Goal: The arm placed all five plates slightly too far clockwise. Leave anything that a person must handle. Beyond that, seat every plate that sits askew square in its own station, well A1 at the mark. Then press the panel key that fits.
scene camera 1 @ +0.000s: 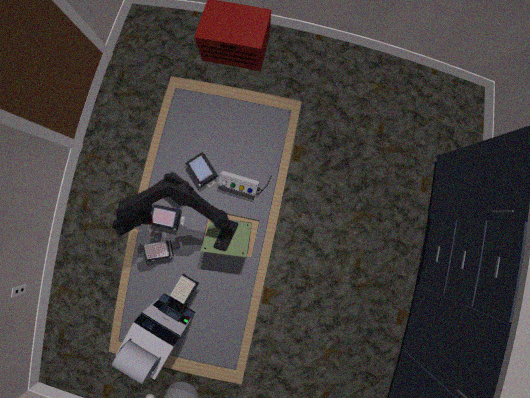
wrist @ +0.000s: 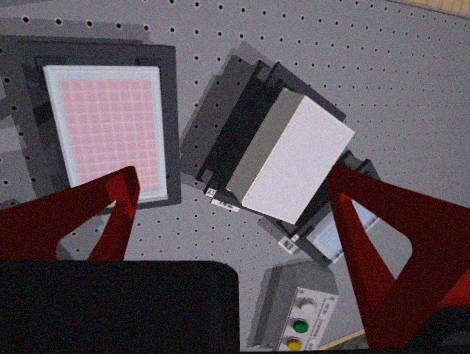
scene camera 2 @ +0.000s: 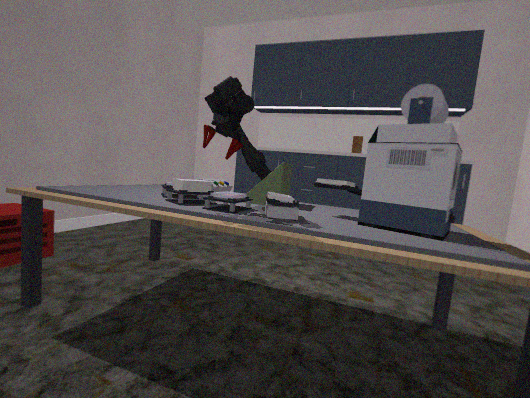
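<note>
My gripper (scene camera 2: 216, 152) (wrist: 233, 176) is open and empty, high above the table. In the wrist view the pink plate (wrist: 115, 132) lies in its dark station at left, partly behind the left finger. The thick white plate (wrist: 297, 160) sits in the middle station, A1 tag at its lower left corner; arm hides it in scene camera 1. The blue plate (scene camera 1: 201, 168) is partly behind the right finger in the wrist view. A red-dotted plate (scene camera 1: 157, 250) and a cream plate (scene camera 1: 184, 289) show nearer the instrument. The key panel (scene camera 1: 239, 184) has white, green (wrist: 300, 326), yellow (wrist: 294, 344) and blue keys. Small skews cannot be told.
The large white and dark instrument (scene camera 1: 156, 327) (scene camera 2: 410, 175) stands at one table end, the cream plate at its front. A green board (scene camera 1: 240, 239) (scene camera 2: 276, 184) stands by the arm's base. A red cabinet (scene camera 1: 232, 30) (scene camera 2: 25, 235) stands on the floor. A cable runs from the panel.
</note>
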